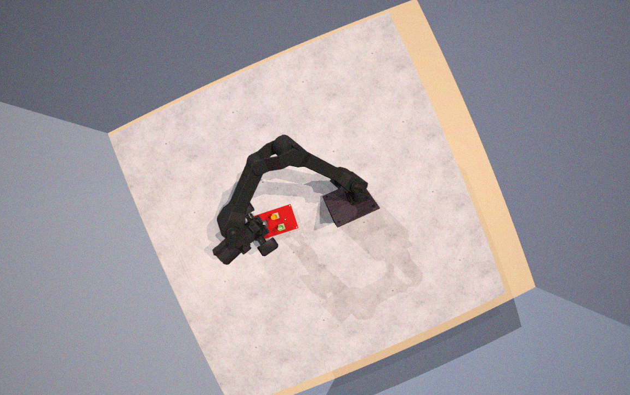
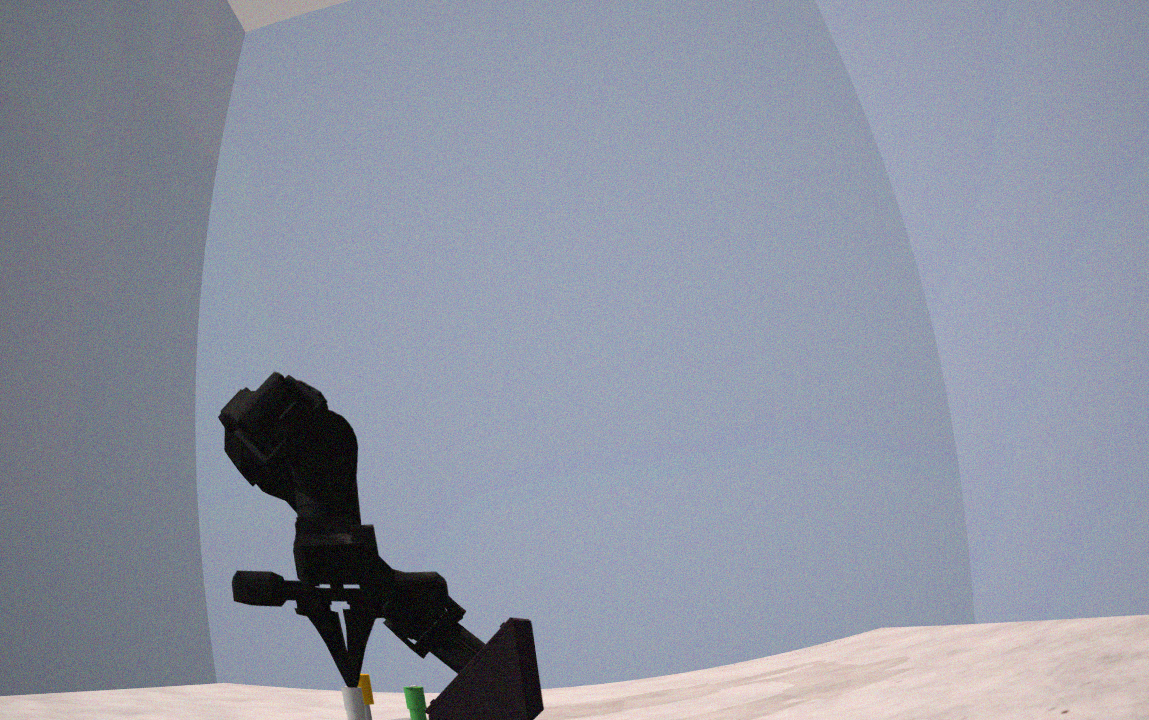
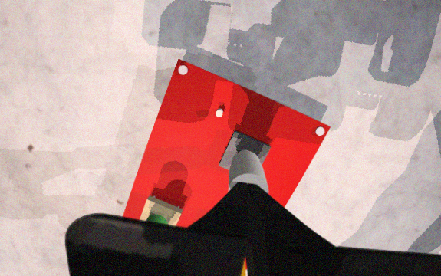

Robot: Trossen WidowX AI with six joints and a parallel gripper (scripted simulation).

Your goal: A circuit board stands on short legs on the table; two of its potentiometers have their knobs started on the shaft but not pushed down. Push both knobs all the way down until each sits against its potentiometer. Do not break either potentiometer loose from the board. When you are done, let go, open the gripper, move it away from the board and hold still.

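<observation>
Right now the grey knob is 2 cm below my gripper tip. Round my gripper tip: green knob: 6 cm behind, 4 cm to the left, 2 cm below.
</observation>
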